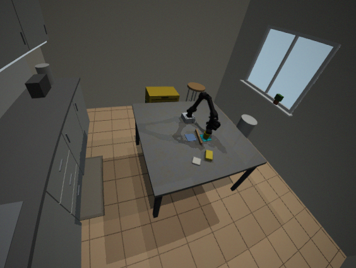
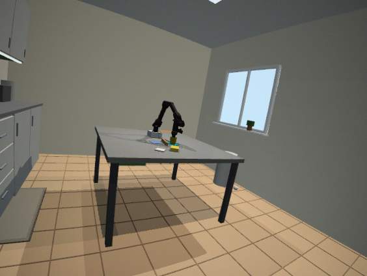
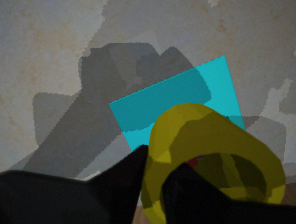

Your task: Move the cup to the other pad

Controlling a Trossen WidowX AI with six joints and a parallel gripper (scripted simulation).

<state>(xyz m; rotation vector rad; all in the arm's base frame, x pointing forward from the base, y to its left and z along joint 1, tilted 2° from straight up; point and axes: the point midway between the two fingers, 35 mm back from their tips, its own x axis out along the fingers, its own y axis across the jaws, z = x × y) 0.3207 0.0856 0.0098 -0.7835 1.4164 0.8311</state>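
Now: gripper tip 20 mm to the left of the yellow cup and 20 mm short of it. The rest, counted from my gripper tip: cyan pad (50 mm below, 20 mm to the right, 20 mm ahead); then brown wooden stick (100 mm to the right, 40 mm below); then yellow block (280 mm ahead, 130 mm to the right, 30 mm below).
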